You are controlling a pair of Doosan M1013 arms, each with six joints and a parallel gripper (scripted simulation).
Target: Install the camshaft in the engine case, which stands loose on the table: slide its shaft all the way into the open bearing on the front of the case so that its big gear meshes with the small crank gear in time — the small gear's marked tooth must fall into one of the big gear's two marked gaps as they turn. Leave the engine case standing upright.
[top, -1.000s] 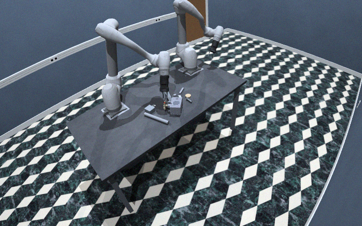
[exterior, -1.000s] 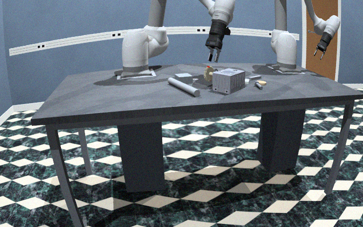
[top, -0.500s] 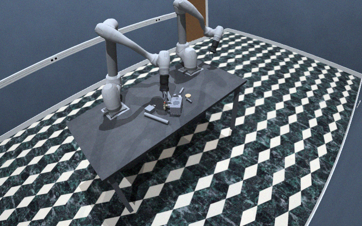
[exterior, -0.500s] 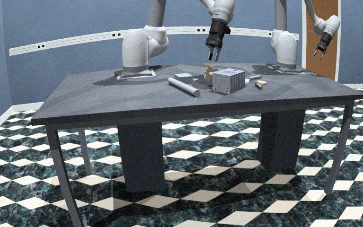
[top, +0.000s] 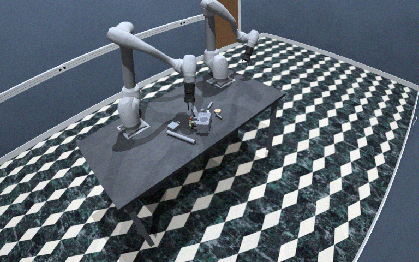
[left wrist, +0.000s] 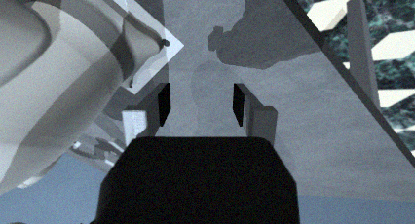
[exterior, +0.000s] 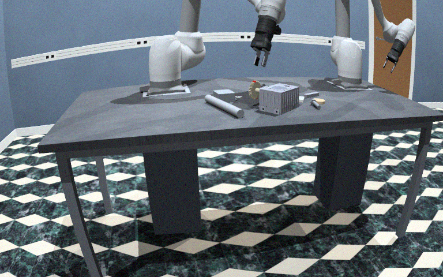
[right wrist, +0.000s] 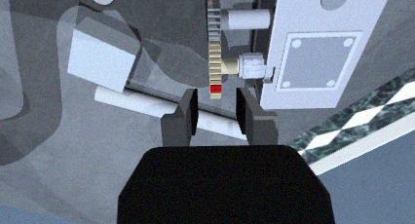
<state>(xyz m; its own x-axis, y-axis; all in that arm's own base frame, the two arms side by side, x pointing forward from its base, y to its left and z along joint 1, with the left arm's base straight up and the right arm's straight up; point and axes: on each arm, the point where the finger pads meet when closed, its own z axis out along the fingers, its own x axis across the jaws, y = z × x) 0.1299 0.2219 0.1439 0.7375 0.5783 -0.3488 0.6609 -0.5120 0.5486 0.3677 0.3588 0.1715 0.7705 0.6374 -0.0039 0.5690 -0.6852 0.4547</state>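
The small crank gear lies 1 cm behind my right hand, 1 cm to the left of it and 11 cm below it. The rest, counted from my right hand: grey block: 8 cm behind, 13 cm to the right, 15 cm below; then washer: 12 cm behind, 6 cm to the right, 17 cm below; then small pin: 6 cm ahead, 22 cm to the left, 16 cm below.
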